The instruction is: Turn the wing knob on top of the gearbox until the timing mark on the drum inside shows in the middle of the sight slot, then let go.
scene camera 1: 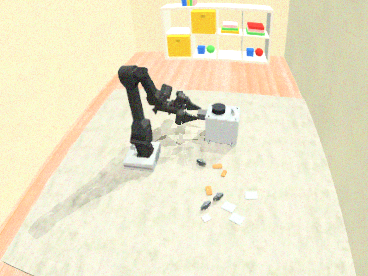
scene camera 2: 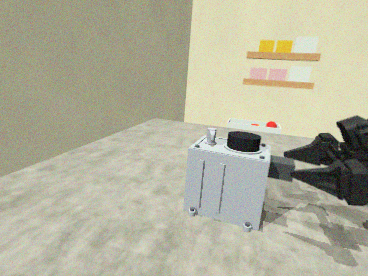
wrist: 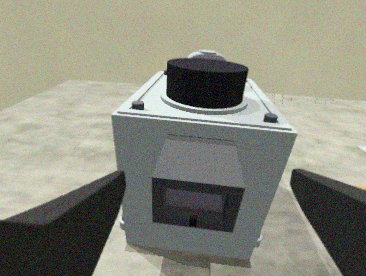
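Note:
The pale grey gearbox stands upright. Its pale wing knob stands on top; in the wrist view the wing knob is mostly hidden behind the black round cap. The sight slot opens under a dark hood on the arm's side. A small black mark shows at its lower edge, near mid-width; whether it is on the drum is unclear. My gripper is open and empty, at the hood's height, away from the knob.
A black round cap rises from the gearbox top between my gripper's side and the knob. Dark pieces, orange pieces and white flat pieces lie on the surface. A white shelf unit stands far back.

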